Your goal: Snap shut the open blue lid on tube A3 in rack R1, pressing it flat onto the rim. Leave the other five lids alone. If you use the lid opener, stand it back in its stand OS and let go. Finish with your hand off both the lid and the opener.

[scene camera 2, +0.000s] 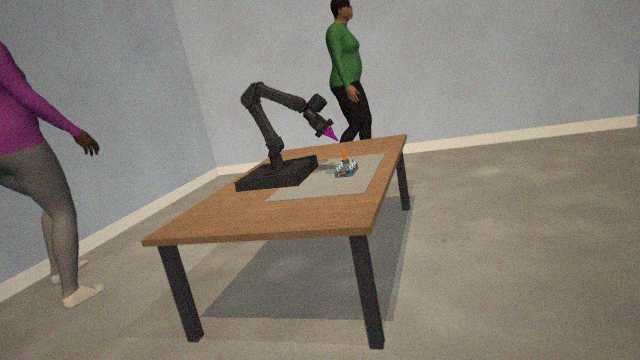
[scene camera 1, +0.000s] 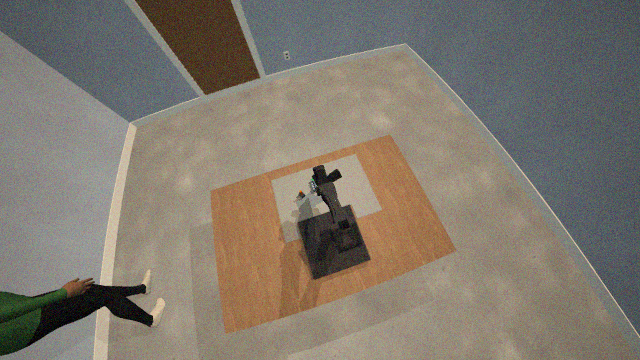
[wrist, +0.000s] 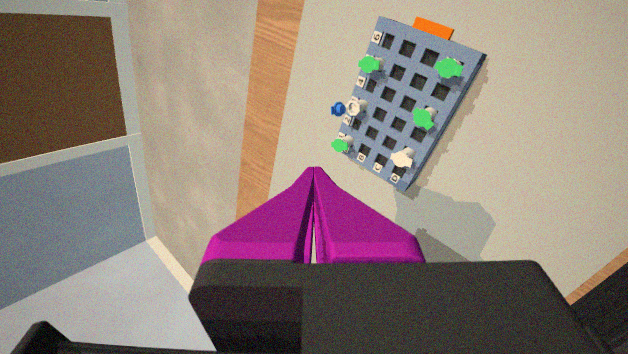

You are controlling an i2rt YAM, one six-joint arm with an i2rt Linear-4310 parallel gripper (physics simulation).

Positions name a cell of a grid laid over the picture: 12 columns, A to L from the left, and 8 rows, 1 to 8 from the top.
Labels:
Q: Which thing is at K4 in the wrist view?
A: A grey mat.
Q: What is the gripper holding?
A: Nothing.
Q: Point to a grey mat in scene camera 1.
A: F5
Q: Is the gripper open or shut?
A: Shut.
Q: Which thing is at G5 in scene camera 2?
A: A grey mat.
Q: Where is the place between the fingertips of the gripper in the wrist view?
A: G5

